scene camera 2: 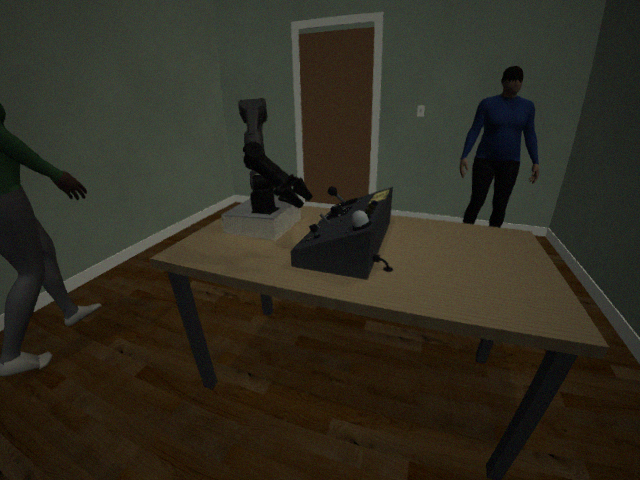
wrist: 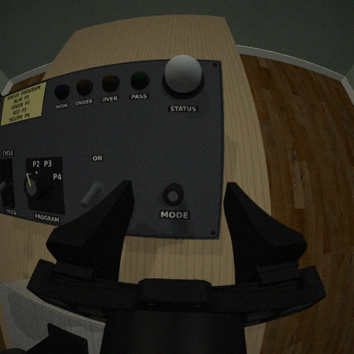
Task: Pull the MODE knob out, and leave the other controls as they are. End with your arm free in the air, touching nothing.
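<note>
The MODE knob (wrist: 173,195) (scene camera 2: 314,228) is a small dark round knob with a lighter centre, just above its MODE label near the lower right corner of the dark sloped control panel (wrist: 150,132) (scene camera 2: 330,255). In the wrist view it is seen end-on, so how far it stands out is hard to tell. My gripper (wrist: 178,192) (scene camera 2: 306,200) is open, with nothing between the fingers. In the wrist view its fingertips lie on either side of the knob; in the scene view they are above and behind it, apart from the panel.
An ON toggle (wrist: 92,194) is left of the MODE knob, near the left finger. Further left are the PROGRAM knob (wrist: 33,187) and the CYCLE/HOLD lever (scene camera 2: 332,191). A white STATUS dome (wrist: 183,74) (scene camera 2: 360,219) rises at the panel's upper right. Two people stand beyond the table (scene camera 2: 465,268).
</note>
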